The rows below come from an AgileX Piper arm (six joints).
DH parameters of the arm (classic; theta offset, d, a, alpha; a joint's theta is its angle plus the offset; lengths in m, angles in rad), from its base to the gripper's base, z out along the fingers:
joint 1: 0 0.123 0 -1.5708
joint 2: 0.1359 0 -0.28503 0
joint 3: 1.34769 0 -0.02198 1.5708
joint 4: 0 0.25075 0 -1.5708
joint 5: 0 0 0 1.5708
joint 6: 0 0.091 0 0
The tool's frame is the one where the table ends.
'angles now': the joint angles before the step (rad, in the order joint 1, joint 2, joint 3, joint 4, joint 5, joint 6). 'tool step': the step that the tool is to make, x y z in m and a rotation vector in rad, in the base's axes. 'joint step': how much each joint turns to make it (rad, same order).
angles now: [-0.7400, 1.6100, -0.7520, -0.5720, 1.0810, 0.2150]
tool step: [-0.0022, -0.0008, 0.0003, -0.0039, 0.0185, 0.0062]
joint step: [-0.0032, -0.0001, 0.0030, -0.0170, 0.0090, -0.0012]
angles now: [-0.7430, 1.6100, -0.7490, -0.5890, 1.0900, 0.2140]
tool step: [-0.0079, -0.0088, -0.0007, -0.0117, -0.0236, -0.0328]
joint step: [-0.0530, -0.0002, 0.0001, -0.0069, -0.0319, -0.0031]
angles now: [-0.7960, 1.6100, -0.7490, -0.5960, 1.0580, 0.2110]
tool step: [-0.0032, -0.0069, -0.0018, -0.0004, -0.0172, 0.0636]
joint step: [-0.0300, -0.0002, 0.0060, -0.0259, -0.0578, -0.0601]
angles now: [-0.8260, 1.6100, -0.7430, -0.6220, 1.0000, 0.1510]
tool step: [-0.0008, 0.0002, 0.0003, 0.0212, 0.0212, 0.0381]
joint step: [0.0000, -0.0001, 0.0002, -0.0031, 0.0089, -0.0459]
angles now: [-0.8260, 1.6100, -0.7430, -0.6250, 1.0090, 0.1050]
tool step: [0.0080, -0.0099, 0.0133, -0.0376, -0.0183, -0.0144]
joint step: [0.0000, 0.0002, -0.0661, 0.0009, 0.0319, 0.0001]
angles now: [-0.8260, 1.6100, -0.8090, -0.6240, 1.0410, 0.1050]
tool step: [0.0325, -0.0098, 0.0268, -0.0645, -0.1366, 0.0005]
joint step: [0.0468, -0.0001, -0.1380, 0.0670, -0.0001, 0.0068]
